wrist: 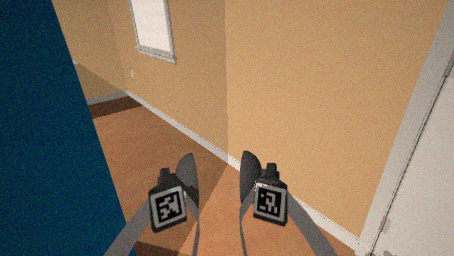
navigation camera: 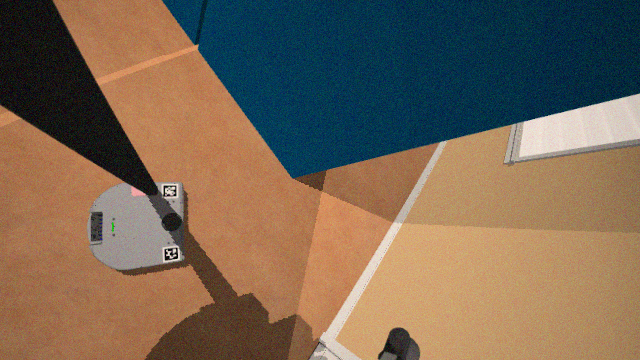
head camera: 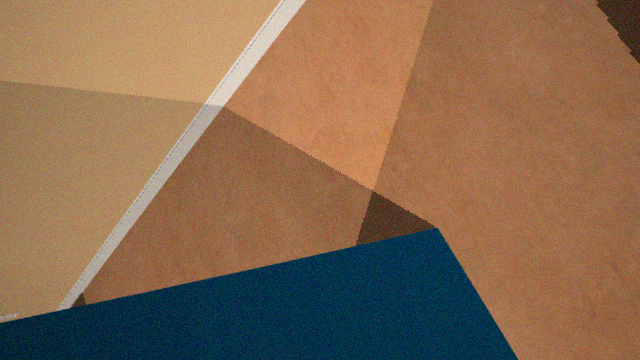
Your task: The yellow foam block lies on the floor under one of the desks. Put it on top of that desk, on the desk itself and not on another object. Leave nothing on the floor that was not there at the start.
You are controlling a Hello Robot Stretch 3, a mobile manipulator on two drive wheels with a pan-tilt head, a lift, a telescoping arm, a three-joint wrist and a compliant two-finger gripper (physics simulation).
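Where they show: gripper, fingertip midpoint: [navigation camera: 407, 356]; robot's base, link origin: [navigation camera: 170, 220].
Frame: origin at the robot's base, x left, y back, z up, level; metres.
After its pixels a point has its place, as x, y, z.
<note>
The yellow foam block and the desks do not show in the three views. My gripper [wrist: 219, 170] {-0.145, -0.231, 1.079} is open in the wrist view, with a gap between its two dark fingertips and floor and wall seen beyond them. It is to the right of a large blue surface [wrist: 45, 130] in that view. Part of a dark gripper-like piece shows at the bottom edge of the navigation view, too cut off to read its fingers.
A large blue upright block [head camera: 280, 310] {0.273, -0.620, 0.706} [navigation camera: 400, 75] {0.388, -0.532, 0.928} stands near my base [navigation camera: 132, 227] {-0.008, 0.130, 0.159}, which rests on the brown floor [head camera: 525, 150] {-0.029, -0.429, 0.000}. A beige wall [head camera: 100, 50] {-0.324, -1.567, 0.603} with white baseboard [navigation camera: 370, 275] {-0.550, -1.253, 0.081} runs beyond. A window [navigation camera: 580, 130] {0.442, -2.552, 1.232} [wrist: 152, 25] and a white door [wrist: 420, 190] show.
</note>
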